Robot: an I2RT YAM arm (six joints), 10 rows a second.
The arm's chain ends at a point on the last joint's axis. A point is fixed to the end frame.
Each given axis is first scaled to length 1.
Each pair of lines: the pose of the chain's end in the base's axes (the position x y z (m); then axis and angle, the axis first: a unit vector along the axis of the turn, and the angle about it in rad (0 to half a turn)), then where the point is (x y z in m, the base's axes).
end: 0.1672 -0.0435 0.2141 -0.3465 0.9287 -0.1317 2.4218
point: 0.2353 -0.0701 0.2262
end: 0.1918 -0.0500 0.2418 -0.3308 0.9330 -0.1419 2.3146
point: 0.2577 -0.0784 0.2602
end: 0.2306 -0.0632 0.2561 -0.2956 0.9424 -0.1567 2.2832
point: 0.2937 -0.0962 0.2765
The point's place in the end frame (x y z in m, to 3 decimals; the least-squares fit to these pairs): -0.026 -0.058 0.038
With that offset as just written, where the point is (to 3 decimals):
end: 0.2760 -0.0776 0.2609 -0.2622 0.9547 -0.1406 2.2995
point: 0.338 -0.115 0.278
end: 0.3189 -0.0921 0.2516 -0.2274 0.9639 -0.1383 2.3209
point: 0.379 -0.133 0.267
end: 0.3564 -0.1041 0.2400 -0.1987 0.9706 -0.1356 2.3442
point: 0.414 -0.148 0.253
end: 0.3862 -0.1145 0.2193 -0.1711 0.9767 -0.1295 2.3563
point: 0.442 -0.162 0.230
